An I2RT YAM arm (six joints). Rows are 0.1 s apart.
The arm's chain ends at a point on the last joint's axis. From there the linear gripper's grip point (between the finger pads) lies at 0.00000 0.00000 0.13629 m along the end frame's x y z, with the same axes.
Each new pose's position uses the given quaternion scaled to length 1; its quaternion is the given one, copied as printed.
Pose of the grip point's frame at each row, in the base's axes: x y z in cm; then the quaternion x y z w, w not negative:
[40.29 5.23 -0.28 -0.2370 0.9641 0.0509 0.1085]
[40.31 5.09 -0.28 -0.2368 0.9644 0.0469 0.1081]
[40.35 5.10 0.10 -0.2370 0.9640 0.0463 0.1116]
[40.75 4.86 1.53 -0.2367 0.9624 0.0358 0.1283]
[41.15 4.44 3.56 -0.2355 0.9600 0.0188 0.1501]
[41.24 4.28 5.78 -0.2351 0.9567 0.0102 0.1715]
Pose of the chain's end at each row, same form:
[37.77 3.19 12.96 -0.2370 0.9641 0.0509 0.1085]
[37.77 3.16 12.97 -0.2368 0.9644 0.0469 0.1081]
[37.72 3.16 13.33 -0.2370 0.9640 0.0463 0.1116]
[37.62 3.09 14.68 -0.2367 0.9624 0.0358 0.1283]
[37.34 2.98 16.57 -0.2355 0.9600 0.0188 0.1501]
[36.83 2.92 18.60 -0.2351 0.9567 0.0102 0.1715]

